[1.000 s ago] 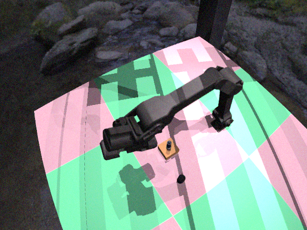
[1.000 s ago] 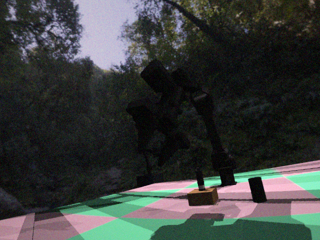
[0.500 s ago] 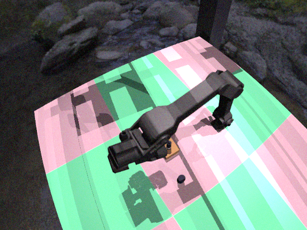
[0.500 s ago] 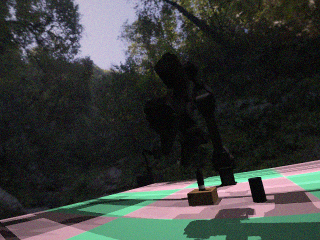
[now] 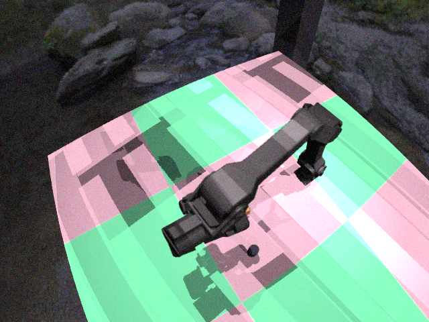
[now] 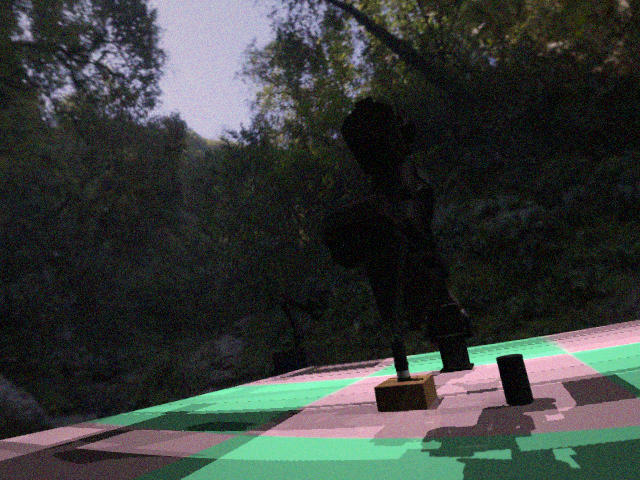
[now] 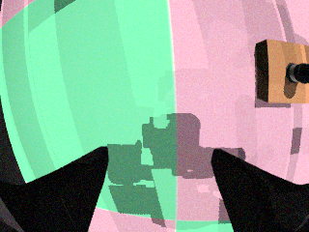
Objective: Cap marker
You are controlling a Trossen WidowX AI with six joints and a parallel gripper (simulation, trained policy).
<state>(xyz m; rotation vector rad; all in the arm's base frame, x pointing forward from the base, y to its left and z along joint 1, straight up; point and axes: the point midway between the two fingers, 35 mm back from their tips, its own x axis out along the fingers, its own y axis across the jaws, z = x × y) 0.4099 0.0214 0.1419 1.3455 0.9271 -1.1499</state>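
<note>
Now: gripper tip 11 cm past the dark cap, 9 cm to the right of it and 8 cm above it. Also, from my gripper tip: holder block: 14 cm behind, 9 cm below, 5 cm to the right.
</note>
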